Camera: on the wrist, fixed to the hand. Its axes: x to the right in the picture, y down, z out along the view.
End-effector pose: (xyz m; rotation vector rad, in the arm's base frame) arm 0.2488 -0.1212 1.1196 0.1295 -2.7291 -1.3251
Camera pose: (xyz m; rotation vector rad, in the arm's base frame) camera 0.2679 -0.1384 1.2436 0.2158 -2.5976 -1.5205
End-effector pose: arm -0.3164 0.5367 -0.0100 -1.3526 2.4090 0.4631
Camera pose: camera -0.3982 0.5463 0.0861 -1.4995 2.4047 0.6210
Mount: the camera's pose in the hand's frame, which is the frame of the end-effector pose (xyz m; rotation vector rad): -0.0097 0.0863 -0.0921 -0.1519 0.0404 -0.0538
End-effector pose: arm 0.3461 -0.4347 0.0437 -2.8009 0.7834 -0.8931
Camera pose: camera 0.2490 -0.4988 0.0937 2.8336 -0.7840 0.9000
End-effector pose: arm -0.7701 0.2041 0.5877 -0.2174 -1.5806 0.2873
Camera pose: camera -0.6812 0.2873 0.5529 -0.2960 -1.5668 0.1202
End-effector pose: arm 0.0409 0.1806 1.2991 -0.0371 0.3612 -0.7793
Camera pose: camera 0.0627 0.2581 1.2014 -0.1743 0.4588 -0.8055
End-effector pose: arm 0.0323 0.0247 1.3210 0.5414 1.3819 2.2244
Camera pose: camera -0.0259 -0.0808 1.3599 0.4038 1.2194 2.2847
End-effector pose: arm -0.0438 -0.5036 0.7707 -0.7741 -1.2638 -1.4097
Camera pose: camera 0.0565 -0.5805 0.7645 -0.8148 -1.1639 -1.5712
